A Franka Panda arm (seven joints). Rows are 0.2 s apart.
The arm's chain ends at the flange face. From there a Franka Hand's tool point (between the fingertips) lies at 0.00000 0.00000 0.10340 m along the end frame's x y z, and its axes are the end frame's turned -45 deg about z.
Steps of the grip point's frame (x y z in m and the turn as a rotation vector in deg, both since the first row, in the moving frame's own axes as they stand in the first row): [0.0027 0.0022 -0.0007 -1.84 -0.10 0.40]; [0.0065 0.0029 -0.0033 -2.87 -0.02 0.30]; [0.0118 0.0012 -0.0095 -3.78 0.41 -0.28]
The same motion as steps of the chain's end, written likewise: [0.0013 -0.0028 -0.0006 -1.37 1.23 0.40]; [0.0030 -0.0062 -0.0032 -2.04 2.02 0.30]; [0.0038 -0.0118 -0.0093 -2.38 2.96 -0.28]
